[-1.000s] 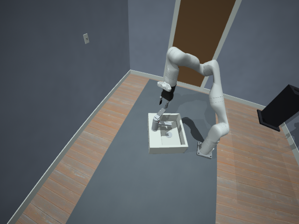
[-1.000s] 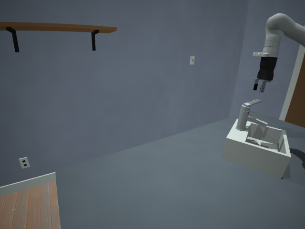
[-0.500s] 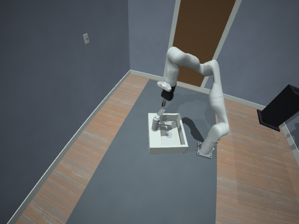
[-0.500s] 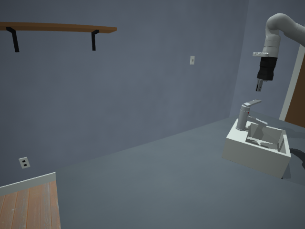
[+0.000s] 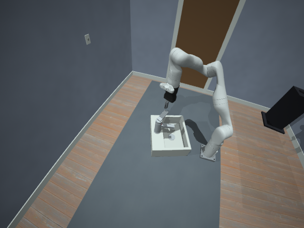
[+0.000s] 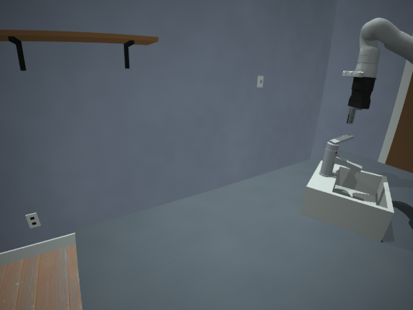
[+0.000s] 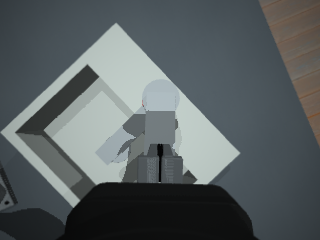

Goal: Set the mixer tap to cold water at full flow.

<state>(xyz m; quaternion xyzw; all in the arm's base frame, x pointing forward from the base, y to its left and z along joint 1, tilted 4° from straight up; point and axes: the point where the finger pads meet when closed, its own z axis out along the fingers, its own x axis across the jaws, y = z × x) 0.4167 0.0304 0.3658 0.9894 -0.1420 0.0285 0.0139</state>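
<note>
Right now my hand is 2 cm to the right of the flat lever and 8 cm above it. The rest, counted from my hand: white basin 9 cm behind, 33 cm below; then grey mixer tap 3 cm to the left, 13 cm below.
</note>
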